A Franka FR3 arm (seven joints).
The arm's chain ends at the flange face. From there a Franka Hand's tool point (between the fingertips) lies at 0.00 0.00 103.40 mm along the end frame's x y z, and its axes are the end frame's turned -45 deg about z.
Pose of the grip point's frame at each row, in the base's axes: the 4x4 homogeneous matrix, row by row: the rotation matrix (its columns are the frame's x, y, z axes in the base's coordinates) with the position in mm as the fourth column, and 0 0 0 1 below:
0.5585 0.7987 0.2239 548.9; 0.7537 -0.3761 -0.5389 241.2; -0.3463 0.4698 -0.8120 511.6; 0 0 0 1
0.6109 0.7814 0.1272 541.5; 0.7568 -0.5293 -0.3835 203.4; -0.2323 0.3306 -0.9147 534.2; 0 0 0 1
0.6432 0.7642 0.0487 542.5; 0.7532 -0.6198 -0.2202 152.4; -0.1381 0.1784 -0.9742 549.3; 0 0 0 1
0.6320 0.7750 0.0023 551.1; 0.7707 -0.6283 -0.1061 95.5; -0.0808 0.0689 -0.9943 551.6; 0 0 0 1
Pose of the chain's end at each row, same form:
0.9597 0.1698 0.2239 525.7; 0.2670 -0.7989 -0.5389 296.9; 0.0873 0.5771 -0.8120 595.6; 0 0 0 1
0.9845 0.1206 0.1272 528.3; 0.1609 -0.9094 -0.3835 243.1; 0.0695 0.3980 -0.9147 628.8; 0 0 0 1
0.9952 0.0856 0.0487 537.5; 0.0943 -0.9709 -0.2202 175.2; 0.0285 0.2238 -0.9742 650.0; 0 0 0 1
0.9949 0.1011 0.0023 550.9; 0.1007 -0.9892 -0.1061 106.5; -0.0084 0.1059 -0.9943 654.4; 0 0 0 1

